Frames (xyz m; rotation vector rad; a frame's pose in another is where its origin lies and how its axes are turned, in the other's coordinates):
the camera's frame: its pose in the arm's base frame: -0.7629 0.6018 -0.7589 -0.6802 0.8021 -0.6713
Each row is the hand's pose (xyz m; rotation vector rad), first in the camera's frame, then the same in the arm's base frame.
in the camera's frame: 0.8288 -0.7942 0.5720 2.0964 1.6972 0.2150
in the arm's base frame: -0.0836 -0.3348 -0.2055 2.1310 1.0150 -1.3454
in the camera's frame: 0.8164 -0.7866 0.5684 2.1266 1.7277 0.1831
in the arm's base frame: -0.0910 -0.3220 -0.2080 2.1700 1.0023 -1.3779
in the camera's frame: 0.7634 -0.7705 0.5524 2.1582 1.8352 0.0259
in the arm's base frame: -0.1271 -0.2771 -0.2067 2.2313 0.9998 -1.5353
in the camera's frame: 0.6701 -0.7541 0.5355 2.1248 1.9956 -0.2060
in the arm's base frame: -0.1849 -0.2021 -0.1896 2.2608 1.0483 -1.7714
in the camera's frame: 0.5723 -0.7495 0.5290 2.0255 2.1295 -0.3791
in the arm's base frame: -0.2398 -0.1279 -0.1563 -2.1760 -1.1164 1.9082
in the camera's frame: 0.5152 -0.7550 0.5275 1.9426 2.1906 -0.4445
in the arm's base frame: -0.2722 -0.0888 -0.1296 -2.0711 -1.1588 1.9260
